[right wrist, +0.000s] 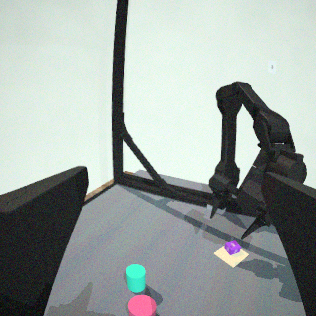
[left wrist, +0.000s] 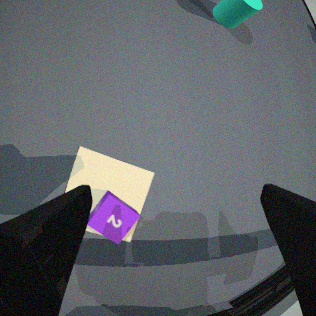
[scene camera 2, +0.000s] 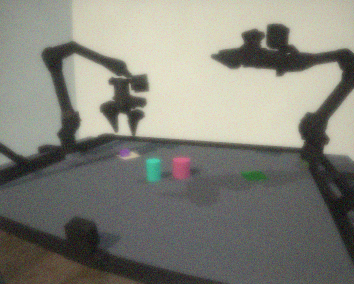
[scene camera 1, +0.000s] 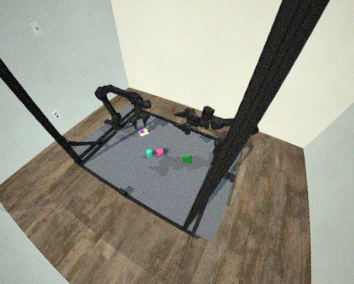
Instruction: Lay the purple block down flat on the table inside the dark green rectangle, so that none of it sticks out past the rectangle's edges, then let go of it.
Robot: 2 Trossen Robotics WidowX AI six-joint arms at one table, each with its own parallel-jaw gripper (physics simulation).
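Places are measured from the left arm's base along level axes (x ahead, y right, z down), in metres.
Pixels of known places: left gripper, fingertip midpoint: (right wrist: 225, 228) (left wrist: 180, 194) (scene camera 2: 125, 134) (scene camera 1: 140, 128); right gripper, fingertip midpoint: (right wrist: 179, 178) (scene camera 2: 214, 54) (scene camera 1: 173, 119); left arm's base, origin of the base link: (scene camera 2: 69, 151) (scene camera 1: 118, 128); right arm's base, origin of the base link: (scene camera 2: 312, 159) (scene camera 1: 217, 153).
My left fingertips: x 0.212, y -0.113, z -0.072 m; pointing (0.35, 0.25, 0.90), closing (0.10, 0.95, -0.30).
For each thing: its top centre in the pictures, then the offset to it from my left fingertips. "spot": a spot on its surface instead.
- purple block, middle of its top: (left wrist: 113, 220) (right wrist: 232, 244) (scene camera 2: 124, 150) (scene camera 1: 141, 130) dx -0.039, dy -0.022, dz +0.072 m
- cream square, surface spot: (left wrist: 112, 172) (right wrist: 225, 257) spot: dx -0.002, dy -0.024, dz +0.090 m
- dark green rectangle, surface spot: (scene camera 2: 254, 176) (scene camera 1: 186, 160) spot: dx +0.438, dy -0.088, dz +0.090 m
- teal cylinder, middle of its top: (right wrist: 135, 270) (scene camera 2: 153, 160) (scene camera 1: 148, 151) dx +0.207, dy +0.087, dz +0.036 m
- pink cylinder, middle of its top: (right wrist: 141, 305) (scene camera 2: 181, 159) (scene camera 1: 159, 150) dx +0.256, dy +0.021, dz +0.041 m
The purple block (scene camera 1: 142, 131) (scene camera 2: 124, 153) (left wrist: 114, 218) (right wrist: 232, 247), with a white 2 on top, rests on a cream square (left wrist: 112, 172) (right wrist: 231, 259); in the left wrist view it overlaps the square's lower edge. The dark green rectangle (scene camera 1: 187, 160) (scene camera 2: 254, 176) lies flat farther right on the table in both scene views. My left gripper (scene camera 1: 140, 126) (scene camera 2: 125, 133) (left wrist: 180, 194) (right wrist: 225, 228) is open and empty, pointing down above the block, which shows near its left-hand fingertip in the left wrist view. My right gripper (scene camera 1: 179, 115) (scene camera 2: 215, 57) (right wrist: 179, 178) is open and empty, raised high, pointing sideways.
A teal cylinder (scene camera 1: 149, 153) (scene camera 2: 153, 170) (left wrist: 237, 11) (right wrist: 136, 278) and a pink cylinder (scene camera 1: 160, 152) (scene camera 2: 181, 168) (right wrist: 142, 306) stand side by side between the block and the green rectangle. Black frame bars border the table.
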